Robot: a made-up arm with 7 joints. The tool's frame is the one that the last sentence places.
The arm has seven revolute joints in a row. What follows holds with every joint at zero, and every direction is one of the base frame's.
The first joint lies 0.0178 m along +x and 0.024 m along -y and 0.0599 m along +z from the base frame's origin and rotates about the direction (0, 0.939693, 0.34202).
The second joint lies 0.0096 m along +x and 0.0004 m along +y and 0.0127 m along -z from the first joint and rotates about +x.
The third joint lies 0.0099 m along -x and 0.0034 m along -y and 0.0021 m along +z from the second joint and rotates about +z.
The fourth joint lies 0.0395 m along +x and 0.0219 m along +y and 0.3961 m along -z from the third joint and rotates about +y.
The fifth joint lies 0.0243 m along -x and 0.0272 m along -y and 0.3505 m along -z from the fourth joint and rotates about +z.
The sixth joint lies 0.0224 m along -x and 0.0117 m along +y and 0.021 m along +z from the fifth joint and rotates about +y.
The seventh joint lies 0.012 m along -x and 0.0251 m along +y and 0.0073 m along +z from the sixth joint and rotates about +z.
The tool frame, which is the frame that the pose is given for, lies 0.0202 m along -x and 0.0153 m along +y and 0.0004 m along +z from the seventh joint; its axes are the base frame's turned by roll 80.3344, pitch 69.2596 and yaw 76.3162 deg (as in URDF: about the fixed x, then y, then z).
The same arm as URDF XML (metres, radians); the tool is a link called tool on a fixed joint. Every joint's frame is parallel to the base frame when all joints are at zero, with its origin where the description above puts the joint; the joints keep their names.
<robot name="arm">
<joint name="tool_fixed" type="fixed"><parent link="link7"/><child link="tool"/><origin xyz="-0.0202 0.0153 0.0004" rpy="1.4021 1.2088 1.332"/></joint>
<joint name="joint 7" type="continuous"><parent link="link6"/><child link="link7"/><origin xyz="-0.012 0.0251 0.0073" rpy="0 0 0"/><axis xyz="0 0 1"/></joint>
<joint name="joint 6" type="continuous"><parent link="link5"/><child link="link6"/><origin xyz="-0.0224 0.0117 0.021" rpy="0 0 0"/><axis xyz="0 1 0"/></joint>
<joint name="joint 5" type="continuous"><parent link="link4"/><child link="link5"/><origin xyz="-0.0243 -0.0272 -0.3505" rpy="0 0 0"/><axis xyz="0 0 1"/></joint>
<joint name="joint 4" type="continuous"><parent link="link3"/><child link="link4"/><origin xyz="0.0395 0.0219 -0.3961" rpy="0 0 0"/><axis xyz="0 1 0"/></joint>
<joint name="joint 3" type="continuous"><parent link="link2"/><child link="link3"/><origin xyz="-0.0099 -0.0034 0.0021" rpy="0 0 0"/><axis xyz="0 0 1"/></joint>
<joint name="joint 2" type="continuous"><parent link="link1"/><child link="link2"/><origin xyz="0.0096 0.0004 -0.0127" rpy="0 0 0"/><axis xyz="1 0 0"/></joint>
<joint name="joint 1" type="continuous"><parent link="base_link"/><child link="link1"/><origin xyz="0.0178 -0.024 0.0599" rpy="0 0 0"/><axis xyz="0 0.9397 0.342"/></joint>
<link name="base_link"/>
<link name="link1"/>
<link name="link2"/>
<link name="link3"/>
<link name="link4"/>
<link name="link5"/>
<link name="link6"/>
<link name="link7"/>
<link name="tool"/>
</robot>

